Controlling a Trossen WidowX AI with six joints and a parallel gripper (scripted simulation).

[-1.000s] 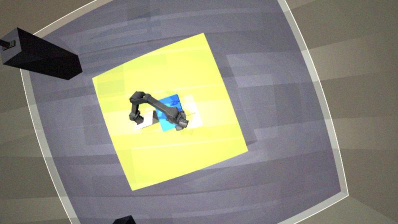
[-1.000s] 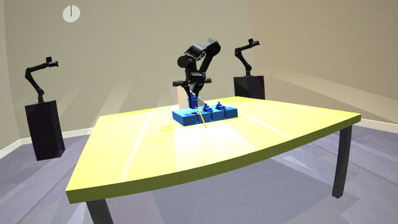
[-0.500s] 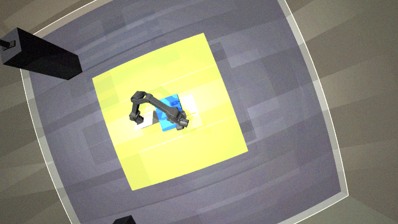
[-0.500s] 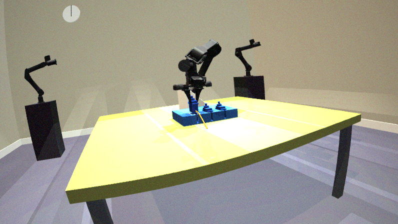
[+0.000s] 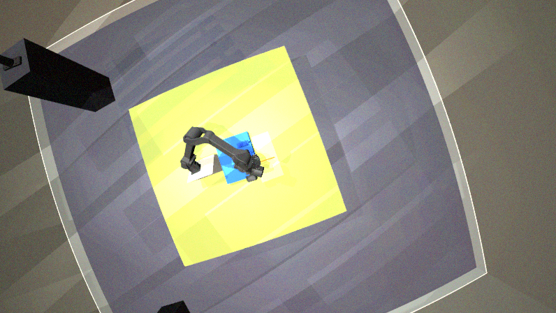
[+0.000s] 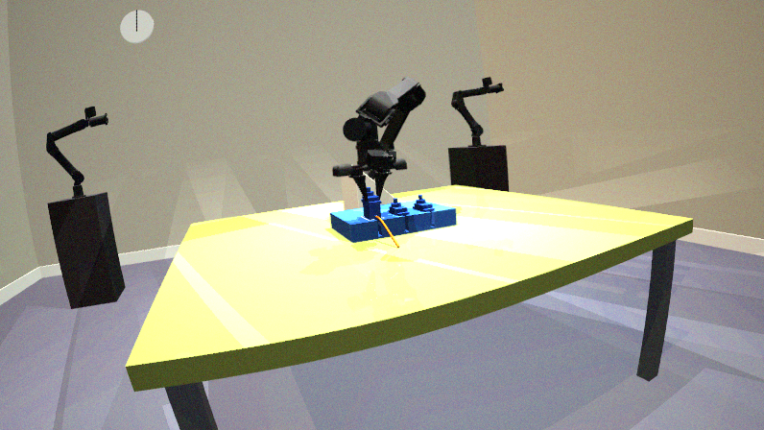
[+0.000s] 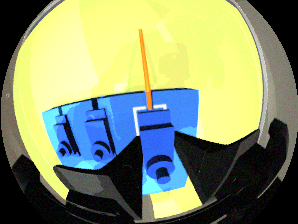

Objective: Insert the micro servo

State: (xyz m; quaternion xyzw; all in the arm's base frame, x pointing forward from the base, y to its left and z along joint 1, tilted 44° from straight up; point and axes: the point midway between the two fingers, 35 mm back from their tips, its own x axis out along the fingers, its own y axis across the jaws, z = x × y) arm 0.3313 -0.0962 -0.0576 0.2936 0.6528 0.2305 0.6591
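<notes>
The blue deck lies 120 mm behind my gripper tip, 80 mm to the left of it and 70 mm below it.
</notes>
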